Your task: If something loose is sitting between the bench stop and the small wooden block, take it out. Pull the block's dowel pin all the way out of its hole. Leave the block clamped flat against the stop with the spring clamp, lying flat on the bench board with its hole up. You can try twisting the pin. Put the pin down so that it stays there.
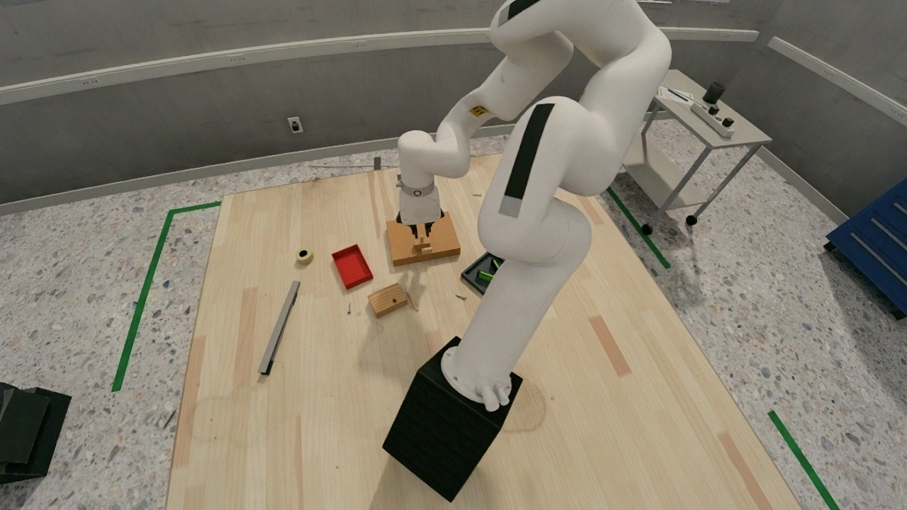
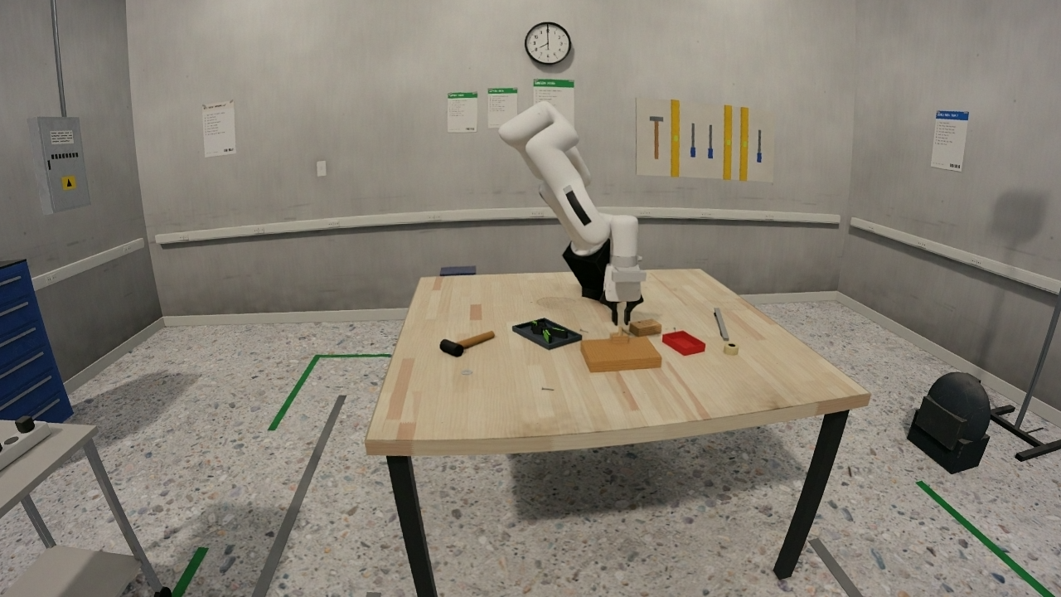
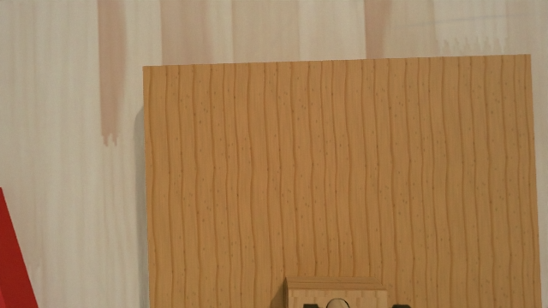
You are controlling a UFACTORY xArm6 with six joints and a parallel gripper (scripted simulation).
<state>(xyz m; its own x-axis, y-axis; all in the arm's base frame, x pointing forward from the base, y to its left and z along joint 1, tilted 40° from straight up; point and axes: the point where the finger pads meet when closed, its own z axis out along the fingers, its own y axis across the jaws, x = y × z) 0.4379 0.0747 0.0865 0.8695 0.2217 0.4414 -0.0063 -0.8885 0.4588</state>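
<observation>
Now: hand 50 mm above the dowel pin. The rest, counted from my hand: small wooden block (70 mm below); then red tray (20 mm behind, 210 mm to the left, 100 mm below); then thin dowel (160 mm behind, 50 mm to the left, 100 mm below).
</observation>
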